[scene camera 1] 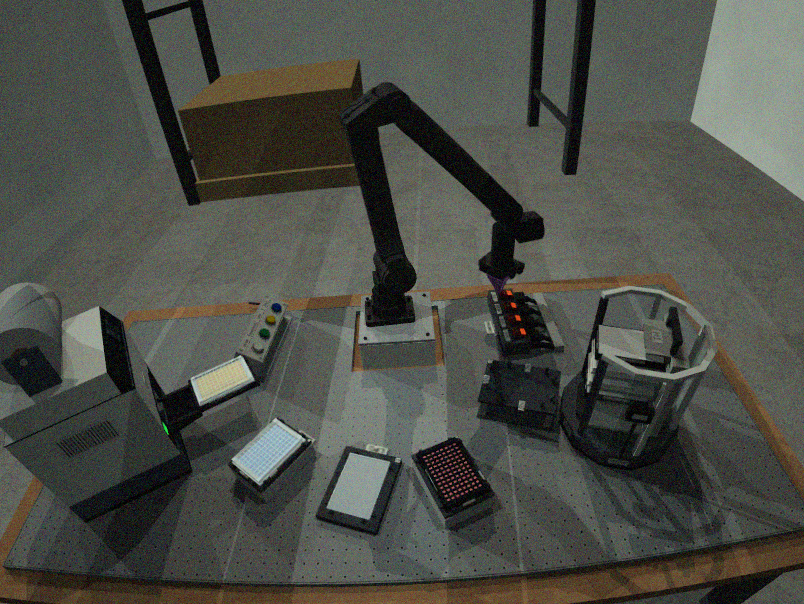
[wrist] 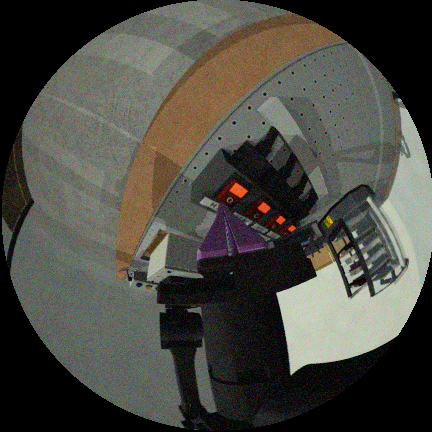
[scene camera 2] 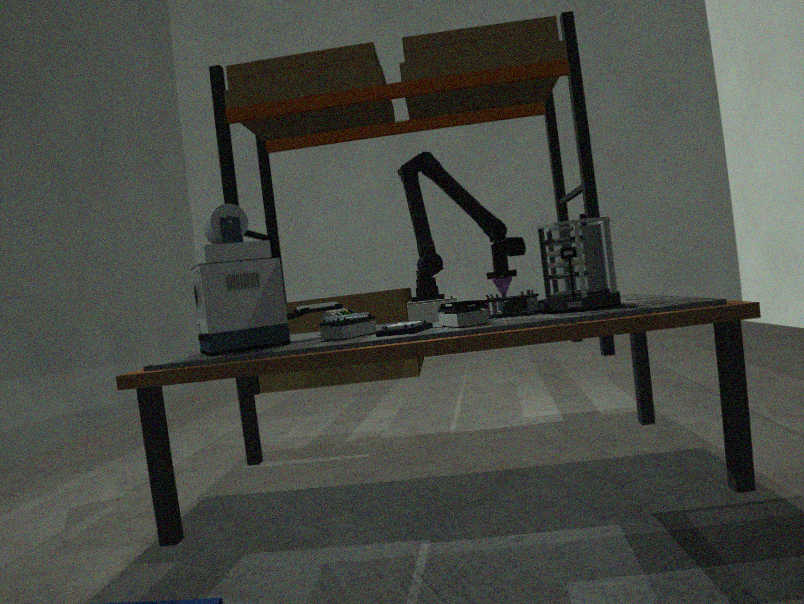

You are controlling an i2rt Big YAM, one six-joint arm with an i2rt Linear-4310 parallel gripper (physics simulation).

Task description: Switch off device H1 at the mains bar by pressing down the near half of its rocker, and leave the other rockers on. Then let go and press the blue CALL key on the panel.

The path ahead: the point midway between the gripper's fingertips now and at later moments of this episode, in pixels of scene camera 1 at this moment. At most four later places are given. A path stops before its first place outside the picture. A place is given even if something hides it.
The gripper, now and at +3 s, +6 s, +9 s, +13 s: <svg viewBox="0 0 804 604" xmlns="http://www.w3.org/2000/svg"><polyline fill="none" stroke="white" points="499,293 499,294 499,294 500,283 416,325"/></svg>
